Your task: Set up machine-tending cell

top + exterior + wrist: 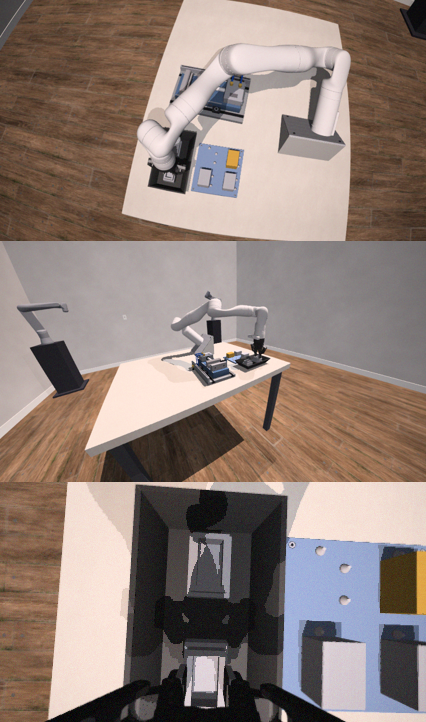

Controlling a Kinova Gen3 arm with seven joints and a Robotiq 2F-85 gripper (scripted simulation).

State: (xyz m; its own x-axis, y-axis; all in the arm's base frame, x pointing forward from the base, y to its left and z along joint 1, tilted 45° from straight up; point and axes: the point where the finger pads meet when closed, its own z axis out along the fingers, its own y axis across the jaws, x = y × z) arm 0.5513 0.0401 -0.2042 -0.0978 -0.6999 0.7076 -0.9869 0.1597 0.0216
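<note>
My gripper is now 22 cm past the brass blank, 7 cm to the left of it and 3 cm above it. Also, from my hand: white rod: 14 cm behind, 34 cm to the right, 2 cm above; then hose block: 22 cm behind, 33 cm to the right, 2 cm above; then blue vise: 12 cm behind, 34 cm to the right, 2 cm below.
</note>
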